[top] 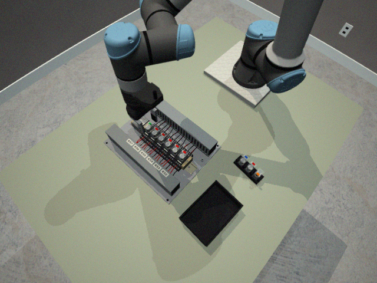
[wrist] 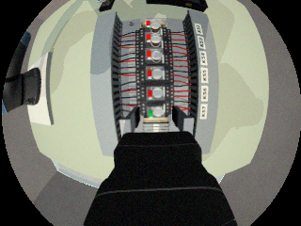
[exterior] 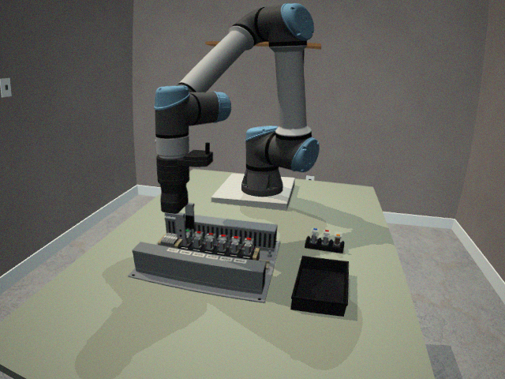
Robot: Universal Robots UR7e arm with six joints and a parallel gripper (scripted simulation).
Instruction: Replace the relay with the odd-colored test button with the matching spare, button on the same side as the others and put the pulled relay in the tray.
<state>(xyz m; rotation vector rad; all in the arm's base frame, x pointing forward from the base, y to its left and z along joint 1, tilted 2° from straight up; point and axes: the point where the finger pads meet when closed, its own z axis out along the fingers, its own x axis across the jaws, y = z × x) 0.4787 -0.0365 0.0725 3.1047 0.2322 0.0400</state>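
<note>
Right now my hand is 3 cm above the green-button relay. Also, from my hand: black tray (34 cm to the left, 7 cm below, 2 cm ahead); then blue-button relay (29 cm to the left, 17 cm behind, 6 cm below); then black spare holder (32 cm to the left, 18 cm behind, 7 cm below).
</note>
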